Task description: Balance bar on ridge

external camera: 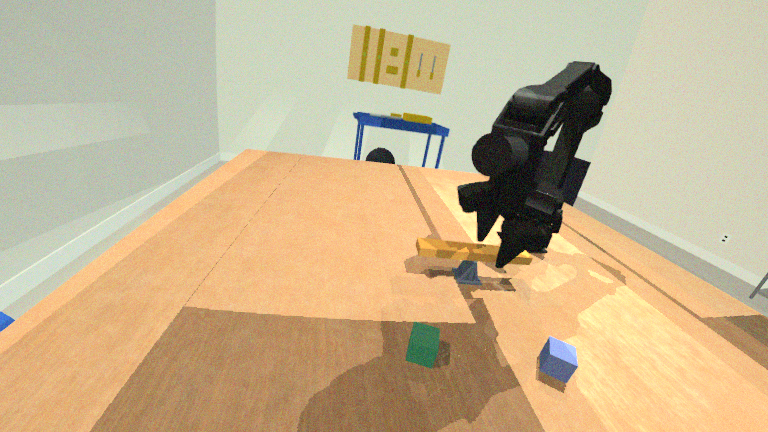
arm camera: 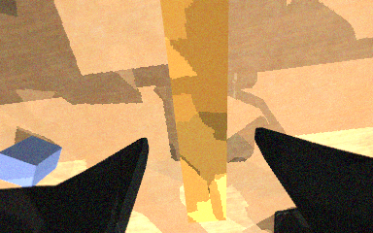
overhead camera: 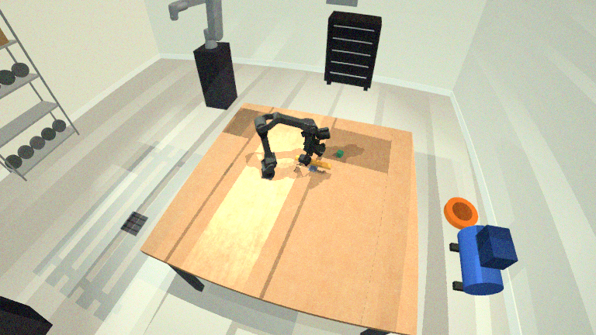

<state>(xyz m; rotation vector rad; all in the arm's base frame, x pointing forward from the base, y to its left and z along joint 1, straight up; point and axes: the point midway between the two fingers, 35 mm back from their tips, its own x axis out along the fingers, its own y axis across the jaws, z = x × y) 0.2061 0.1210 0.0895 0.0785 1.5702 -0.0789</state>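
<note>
Now: gripper tip 3 cm short of the yellow bar. The rest, counted from my gripper tip: green cube 16 cm ahead, 15 cm to the left, 4 cm below; then lilac cube 18 cm to the left, 4 cm below, 1 cm behind.
</note>
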